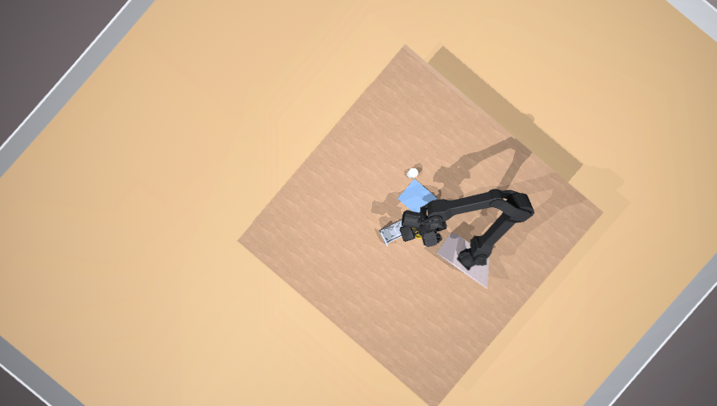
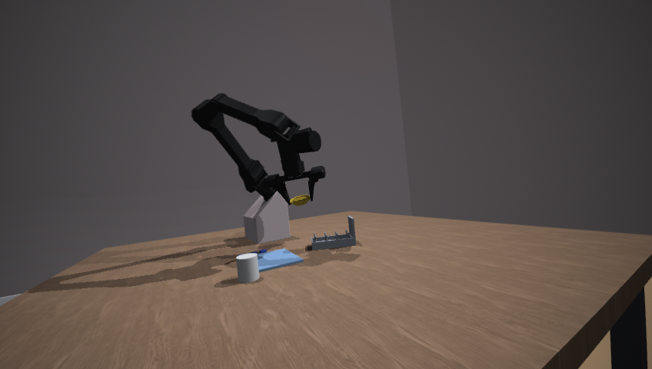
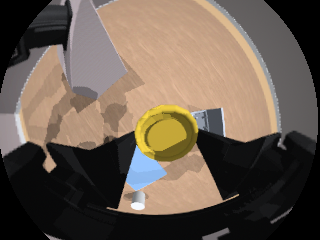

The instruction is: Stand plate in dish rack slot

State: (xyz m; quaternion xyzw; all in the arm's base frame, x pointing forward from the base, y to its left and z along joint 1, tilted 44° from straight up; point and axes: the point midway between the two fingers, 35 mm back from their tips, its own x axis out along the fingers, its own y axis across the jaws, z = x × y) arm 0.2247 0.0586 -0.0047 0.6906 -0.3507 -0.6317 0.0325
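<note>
Right now the grey dish rack is 11 cm below my gripper tip, 7 cm to the left of it and 5 cm ahead of it. Round my gripper tip: yellow plate (1 cm above); blue mat (14 cm below, 12 cm to the right, 9 cm ahead); blue utensil (15 cm to the right, 13 cm below, 1 cm behind).
</note>
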